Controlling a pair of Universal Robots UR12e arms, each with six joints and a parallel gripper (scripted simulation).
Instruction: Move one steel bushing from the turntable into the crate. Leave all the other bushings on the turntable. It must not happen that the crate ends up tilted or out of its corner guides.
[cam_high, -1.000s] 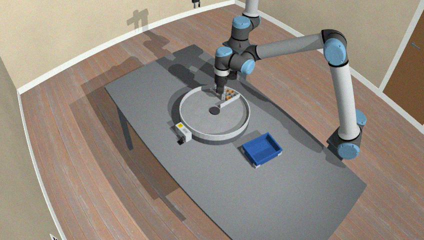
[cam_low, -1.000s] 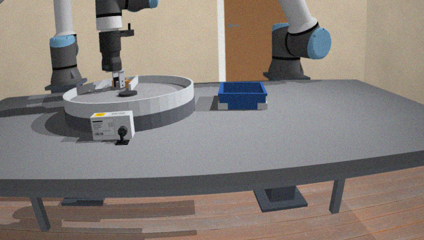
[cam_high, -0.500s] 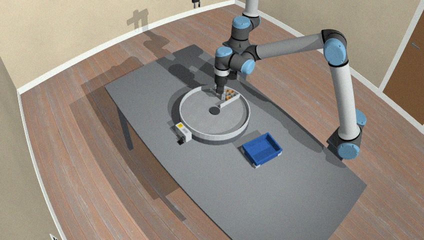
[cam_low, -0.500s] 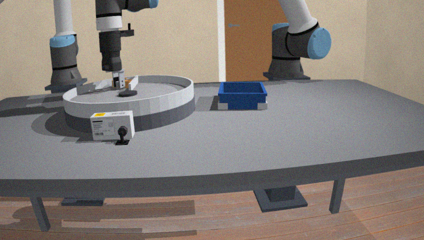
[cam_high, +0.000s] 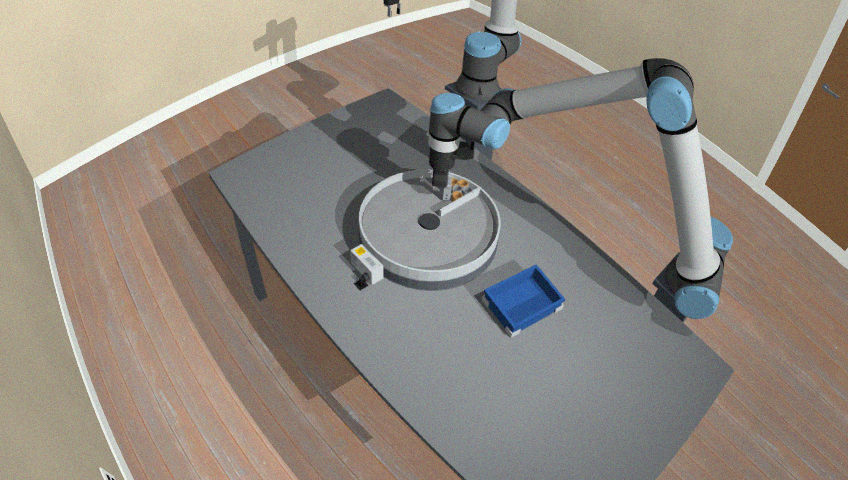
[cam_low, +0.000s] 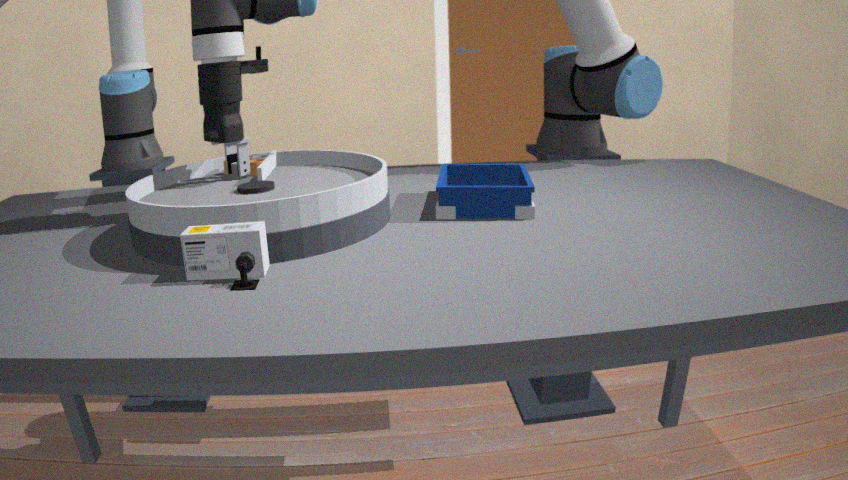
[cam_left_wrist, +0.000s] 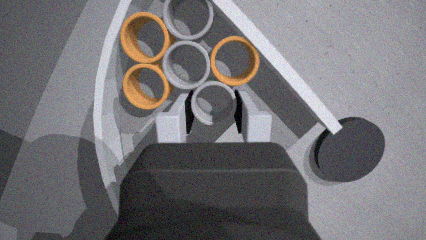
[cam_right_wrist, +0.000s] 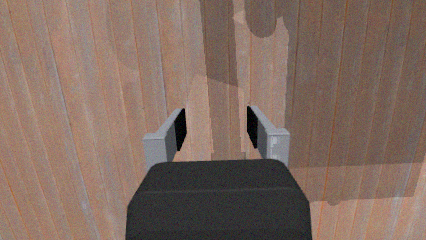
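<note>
Right now the blue crate is 43 cm to the left of my left hand, 5 cm below it and 2 cm ahead of it. From my left hand the other things lie so: turntable (11 cm ahead, 7 cm to the left, 2 cm below).
</note>
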